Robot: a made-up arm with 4 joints. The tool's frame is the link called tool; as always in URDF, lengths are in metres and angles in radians. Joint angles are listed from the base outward. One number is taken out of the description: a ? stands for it. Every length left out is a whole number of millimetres.
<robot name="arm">
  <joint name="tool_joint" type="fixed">
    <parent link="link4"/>
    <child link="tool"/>
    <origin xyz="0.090 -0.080 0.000" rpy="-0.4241 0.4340 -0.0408"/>
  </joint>
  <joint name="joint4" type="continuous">
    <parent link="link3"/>
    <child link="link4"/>
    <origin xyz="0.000 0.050 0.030"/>
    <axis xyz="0 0 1"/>
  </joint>
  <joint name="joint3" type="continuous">
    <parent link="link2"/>
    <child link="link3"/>
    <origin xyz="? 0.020 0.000"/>
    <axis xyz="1 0 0"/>
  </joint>
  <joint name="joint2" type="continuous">
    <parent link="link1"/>
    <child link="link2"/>
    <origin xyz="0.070 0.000 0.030"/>
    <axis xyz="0 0 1"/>
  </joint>
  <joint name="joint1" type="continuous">
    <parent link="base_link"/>
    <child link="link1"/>
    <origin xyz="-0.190 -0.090 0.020"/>
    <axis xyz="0 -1 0"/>
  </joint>
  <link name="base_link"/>
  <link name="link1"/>
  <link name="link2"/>
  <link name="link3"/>
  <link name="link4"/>
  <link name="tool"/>
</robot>
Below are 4 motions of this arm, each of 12 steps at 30 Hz.
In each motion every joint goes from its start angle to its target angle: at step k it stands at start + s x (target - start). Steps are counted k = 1, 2, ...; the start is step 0. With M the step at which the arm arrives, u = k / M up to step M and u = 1 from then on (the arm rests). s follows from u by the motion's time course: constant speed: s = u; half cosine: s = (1 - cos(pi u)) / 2; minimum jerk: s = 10 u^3 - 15 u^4 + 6 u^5.
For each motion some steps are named. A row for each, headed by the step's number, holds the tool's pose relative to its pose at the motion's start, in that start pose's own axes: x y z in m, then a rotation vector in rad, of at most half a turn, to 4 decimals.
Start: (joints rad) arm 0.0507 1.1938 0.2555 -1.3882
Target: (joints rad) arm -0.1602 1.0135 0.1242 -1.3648
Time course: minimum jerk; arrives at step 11
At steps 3, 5, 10, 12:
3: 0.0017 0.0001 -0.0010 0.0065 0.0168 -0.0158
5: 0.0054 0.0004 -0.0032 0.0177 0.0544 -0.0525
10: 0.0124 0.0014 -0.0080 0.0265 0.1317 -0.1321
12: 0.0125 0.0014 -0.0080 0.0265 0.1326 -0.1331

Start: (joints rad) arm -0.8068 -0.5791 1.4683 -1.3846
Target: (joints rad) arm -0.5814 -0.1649 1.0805 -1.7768
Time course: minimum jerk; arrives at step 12
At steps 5, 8, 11, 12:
5: -0.0200 -0.0073 -0.0024 -0.1057 -0.0381 -0.1242
8: -0.0454 -0.0167 -0.0046 -0.2195 -0.1408 -0.2540
11: -0.0566 -0.0215 -0.0060 -0.2606 -0.2061 -0.3005
12: -0.0569 -0.0216 -0.0060 -0.2616 -0.2078 -0.3016

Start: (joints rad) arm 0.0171 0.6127 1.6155 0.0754
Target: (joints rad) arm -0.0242 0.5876 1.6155 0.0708
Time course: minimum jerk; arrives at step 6
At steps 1, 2, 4, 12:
1: -0.0001 -0.0003 0.0000 0.0013 -0.0005 -0.0012
2: -0.0005 -0.0019 -0.0001 0.0076 -0.0031 -0.0070
4: -0.0019 -0.0071 -0.0003 0.0286 -0.0117 -0.0265
12: -0.0025 -0.0090 -0.0004 0.0362 -0.0148 -0.0337

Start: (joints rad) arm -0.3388 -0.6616 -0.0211 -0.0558
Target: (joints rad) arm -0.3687 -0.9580 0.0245 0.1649
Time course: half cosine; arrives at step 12
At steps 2, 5, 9, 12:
2: 0.0013 -0.0012 -0.0005 0.0036 0.0035 -0.0027
5: 0.0068 -0.0072 -0.0030 0.0199 0.0182 -0.0154
9: 0.0143 -0.0175 -0.0074 0.0457 0.0374 -0.0380
12: 0.0163 -0.0209 -0.0089 0.0534 0.0422 -0.0454

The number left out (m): 0.050
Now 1 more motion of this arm.
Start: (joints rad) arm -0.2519 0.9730 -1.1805 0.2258
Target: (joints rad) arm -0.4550 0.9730 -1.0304 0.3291
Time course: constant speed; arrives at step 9
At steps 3, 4, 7, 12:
3: 0.0070 0.0086 0.0007 0.0679 -0.0500 0.0957
4: 0.0092 0.0116 0.0011 0.0906 -0.0670 0.1273
7: 0.0151 0.0206 0.0028 0.1593 -0.1190 0.2210
12: 0.0185 0.0267 0.0044 0.2055 -0.1545 0.2825

